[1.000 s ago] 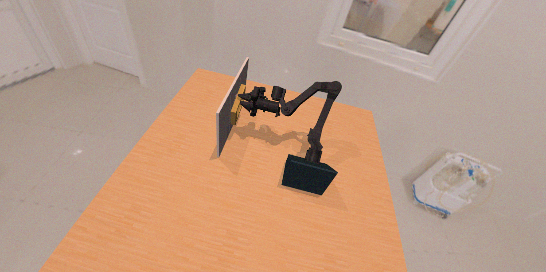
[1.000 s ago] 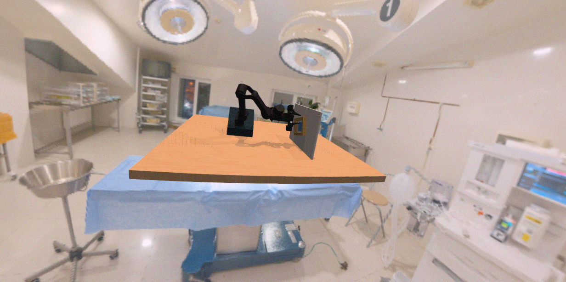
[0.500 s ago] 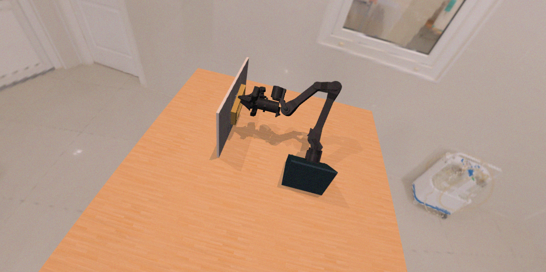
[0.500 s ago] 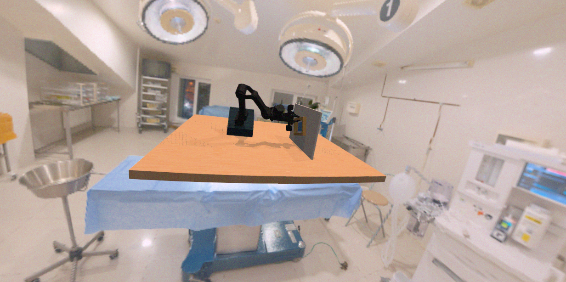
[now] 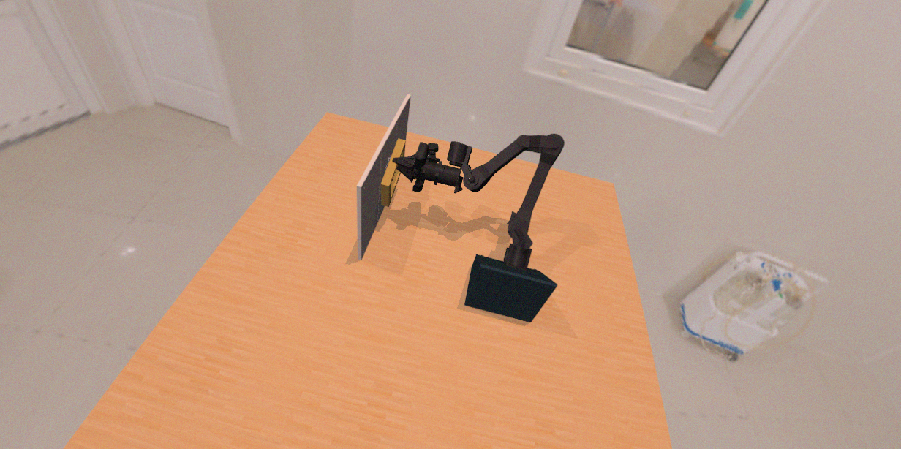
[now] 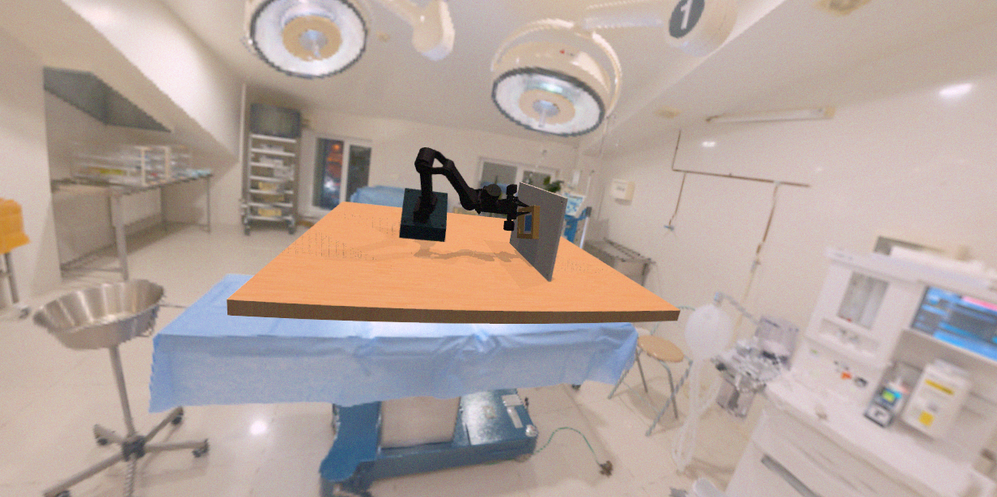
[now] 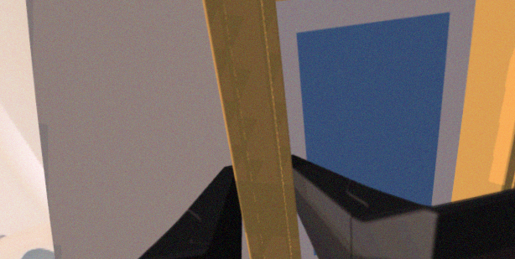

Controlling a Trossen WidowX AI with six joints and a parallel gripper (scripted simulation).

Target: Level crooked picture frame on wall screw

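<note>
Now: the picture frame 1 cm ahead of my gripper tip, 1 cm to the right of it and 5 cm below it. The rest, counted from my gripper tip: grey wall panel 2 cm ahead, 1 cm to the right, 6 cm below.
</note>
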